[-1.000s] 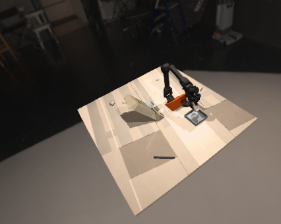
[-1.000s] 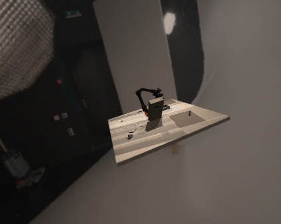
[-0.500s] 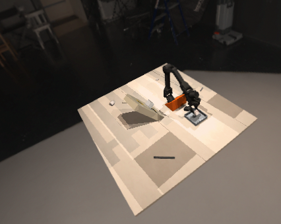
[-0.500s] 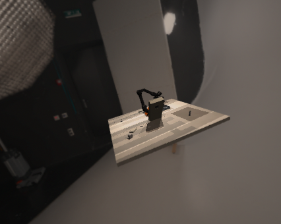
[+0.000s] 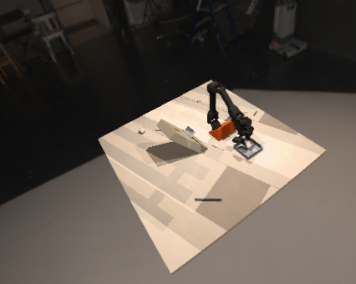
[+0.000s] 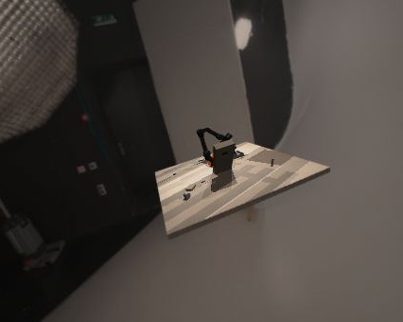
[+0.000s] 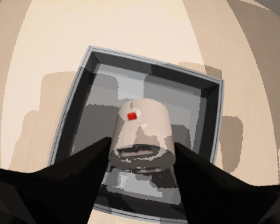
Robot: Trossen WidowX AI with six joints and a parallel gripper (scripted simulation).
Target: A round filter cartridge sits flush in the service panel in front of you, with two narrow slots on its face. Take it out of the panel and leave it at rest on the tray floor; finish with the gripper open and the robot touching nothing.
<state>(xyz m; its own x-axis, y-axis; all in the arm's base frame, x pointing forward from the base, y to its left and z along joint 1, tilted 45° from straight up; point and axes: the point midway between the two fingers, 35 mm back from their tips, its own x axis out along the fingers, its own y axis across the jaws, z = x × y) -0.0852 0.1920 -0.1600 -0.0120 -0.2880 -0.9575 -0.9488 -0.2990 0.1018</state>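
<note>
Right now the round grey filter cartridge is right at my gripper tip. The rest, counted from my gripper tip: beige service panel: 400 mm ahead, 220 mm to the right, 120 mm above; dark-rimmed grey tray: 40 mm below, 10 mm to the left.
</note>
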